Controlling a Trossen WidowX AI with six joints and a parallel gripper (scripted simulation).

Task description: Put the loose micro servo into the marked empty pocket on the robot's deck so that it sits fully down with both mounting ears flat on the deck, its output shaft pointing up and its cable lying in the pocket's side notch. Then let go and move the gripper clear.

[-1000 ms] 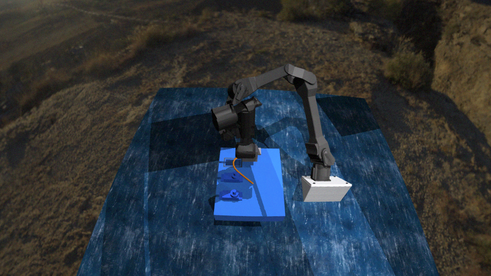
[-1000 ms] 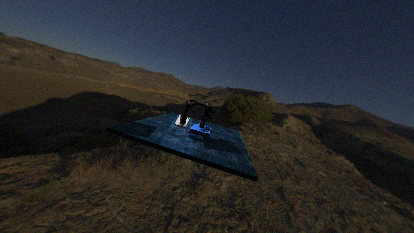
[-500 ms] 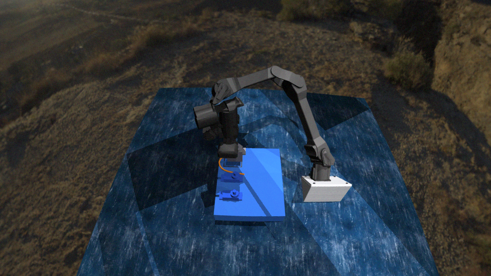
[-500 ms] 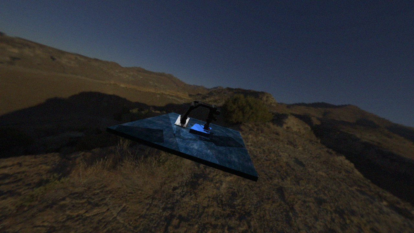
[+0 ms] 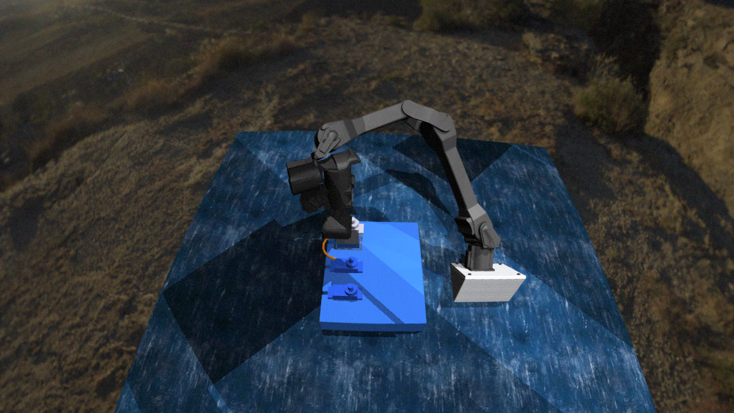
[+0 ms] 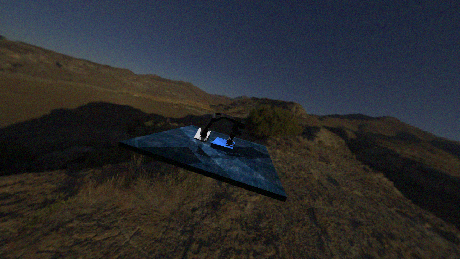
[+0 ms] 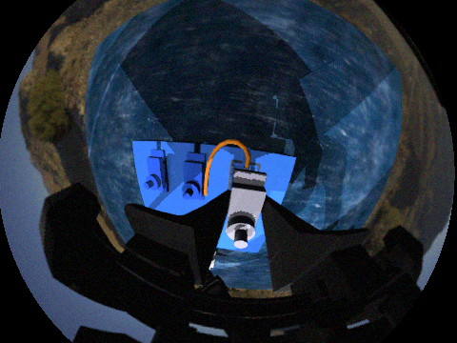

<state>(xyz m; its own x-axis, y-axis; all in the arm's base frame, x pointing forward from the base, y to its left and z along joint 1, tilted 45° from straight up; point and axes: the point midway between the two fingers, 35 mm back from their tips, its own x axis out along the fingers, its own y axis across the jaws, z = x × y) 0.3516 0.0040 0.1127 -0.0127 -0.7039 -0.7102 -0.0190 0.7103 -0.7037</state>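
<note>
The blue deck lies 13 cm behind my gripper tip, 9 cm below it and 7 cm to the left of it.
</note>
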